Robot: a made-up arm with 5 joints. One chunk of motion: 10 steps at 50 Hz.
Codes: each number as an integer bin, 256 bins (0 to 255) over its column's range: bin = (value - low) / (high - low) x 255, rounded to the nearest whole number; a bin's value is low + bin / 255 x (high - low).
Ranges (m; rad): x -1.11..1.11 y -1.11..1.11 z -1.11..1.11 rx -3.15..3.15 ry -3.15..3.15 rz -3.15..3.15
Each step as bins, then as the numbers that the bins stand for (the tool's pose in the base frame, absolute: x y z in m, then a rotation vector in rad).
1 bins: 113 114 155 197 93 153
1 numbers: -0.1262 -0.1175 0.2394 1.7171 -0.8524 0.6300
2 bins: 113 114 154 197 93 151
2 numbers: -0.1262 -0.1175 0.2307 1.7171 -0.8524 0.5806
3 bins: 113 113 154 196 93 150
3 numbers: -0.1262 -0.1262 0.2307 1.6924 -0.8524 0.5559
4 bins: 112 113 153 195 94 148
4 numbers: -0.1349 -0.1262 0.2220 1.6676 -0.8276 0.5065
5 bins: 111 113 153 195 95 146
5 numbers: -0.1436 -0.1262 0.2220 1.6676 -0.8029 0.4571
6 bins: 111 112 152 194 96 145
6 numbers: -0.1436 -0.1349 0.2133 1.6429 -0.7782 0.4324
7 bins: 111 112 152 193 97 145
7 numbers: -0.1436 -0.1349 0.2133 1.6182 -0.7535 0.4324
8 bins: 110 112 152 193 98 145
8 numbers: -0.1524 -0.1349 0.2133 1.6182 -0.7288 0.4324
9 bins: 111 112 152 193 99 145
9 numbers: -0.1436 -0.1349 0.2133 1.6182 -0.7041 0.4324
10 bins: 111 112 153 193 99 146
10 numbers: -0.1436 -0.1349 0.2220 1.6182 -0.7041 0.4571
